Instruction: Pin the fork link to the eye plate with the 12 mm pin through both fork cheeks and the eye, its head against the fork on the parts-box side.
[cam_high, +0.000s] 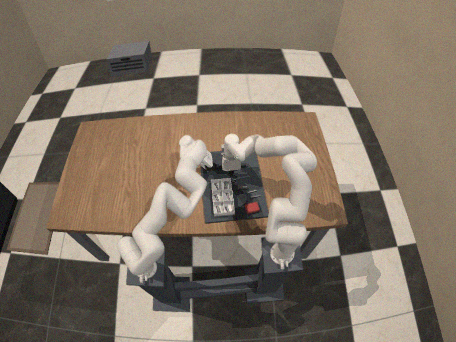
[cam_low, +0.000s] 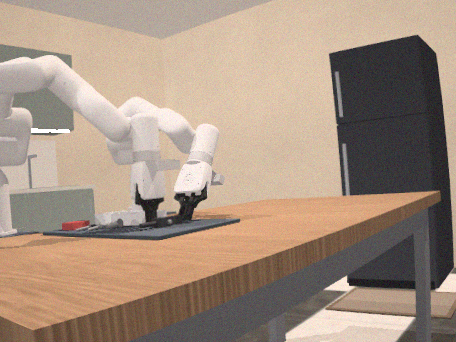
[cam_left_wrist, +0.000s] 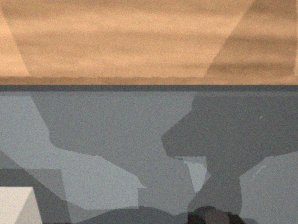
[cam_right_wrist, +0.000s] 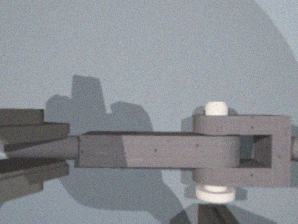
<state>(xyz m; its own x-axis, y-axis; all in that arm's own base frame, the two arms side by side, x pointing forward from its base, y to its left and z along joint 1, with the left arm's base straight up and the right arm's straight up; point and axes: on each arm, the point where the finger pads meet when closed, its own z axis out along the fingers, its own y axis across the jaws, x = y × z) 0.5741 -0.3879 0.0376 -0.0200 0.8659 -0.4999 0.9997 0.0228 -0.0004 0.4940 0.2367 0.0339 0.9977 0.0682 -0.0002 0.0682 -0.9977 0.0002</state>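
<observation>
Right now the fork link is 5 cm ahead of my right hand, 3 cm to the right of it and 1 cm below it. From my right hand the other things lie so: eye plate (5 cm ahead, 4 cm to the left, 1 cm below); dark mat (5 cm behind, 3 cm below); white parts box (15 cm behind, 7 cm to the left, 1 cm below).
My left hand is 60 mm to the left of the eye plate and 20 mm above it. Round my left hand: dark mat 100 mm to the right, 100 mm behind, 30 mm below; then fork link 120 mm to the right, 20 mm below; then white parts box 200 mm behind, 30 mm to the right, 20 mm below.
</observation>
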